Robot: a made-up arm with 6 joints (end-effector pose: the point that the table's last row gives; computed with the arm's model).
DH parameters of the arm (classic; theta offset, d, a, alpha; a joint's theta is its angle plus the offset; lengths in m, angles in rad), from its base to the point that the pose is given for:
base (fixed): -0.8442 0 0.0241 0
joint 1: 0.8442 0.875 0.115 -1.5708
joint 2: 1.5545 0 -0.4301 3.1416
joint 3: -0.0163 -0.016 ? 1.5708
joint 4: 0 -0.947 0.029 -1.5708
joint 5: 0 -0.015 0.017 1.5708
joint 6: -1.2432 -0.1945 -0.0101 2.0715
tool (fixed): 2.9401 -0.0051 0 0
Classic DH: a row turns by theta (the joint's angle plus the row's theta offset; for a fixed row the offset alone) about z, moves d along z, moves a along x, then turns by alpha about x.
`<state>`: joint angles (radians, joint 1 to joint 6).
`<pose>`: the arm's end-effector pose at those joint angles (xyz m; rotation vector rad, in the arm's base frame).
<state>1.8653 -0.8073 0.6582 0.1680 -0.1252 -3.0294</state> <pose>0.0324 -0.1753 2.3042 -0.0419 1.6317 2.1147</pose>
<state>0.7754 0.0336 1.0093 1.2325 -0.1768 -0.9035</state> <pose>0.5365 0.4017 2.3037 0.2362 -0.5189 -1.5198</pose>
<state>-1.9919 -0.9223 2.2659 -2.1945 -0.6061 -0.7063</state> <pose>0.6799 1.1200 0.8319 -1.1007 -0.3692 -1.0632</pose>
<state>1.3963 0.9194 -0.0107 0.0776 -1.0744 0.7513</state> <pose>0.1874 0.9919 0.2833 -2.1292 -1.1036 0.7604</pose>
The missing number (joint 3, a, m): -0.148
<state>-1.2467 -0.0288 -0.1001 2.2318 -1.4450 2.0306</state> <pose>0.1981 -1.0927 1.5036 1.9491 -0.9678 -1.9203</pose>
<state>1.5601 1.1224 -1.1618 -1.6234 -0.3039 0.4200</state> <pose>-0.1001 -0.1350 0.1129 -2.7641 0.8564 -0.7420</pose>
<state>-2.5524 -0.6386 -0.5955 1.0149 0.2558 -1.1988</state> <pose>-0.7947 -0.5794 1.3992 0.0768 -0.4310 2.0948</pose>
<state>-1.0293 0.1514 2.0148 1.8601 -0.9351 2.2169</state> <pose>-0.2872 0.1559 2.2588 1.4346 -1.0709 -0.0844</pose>
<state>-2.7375 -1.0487 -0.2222 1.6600 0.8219 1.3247</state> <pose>-0.2843 -0.2788 1.9658 2.1165 0.0092 -1.2065</pose>
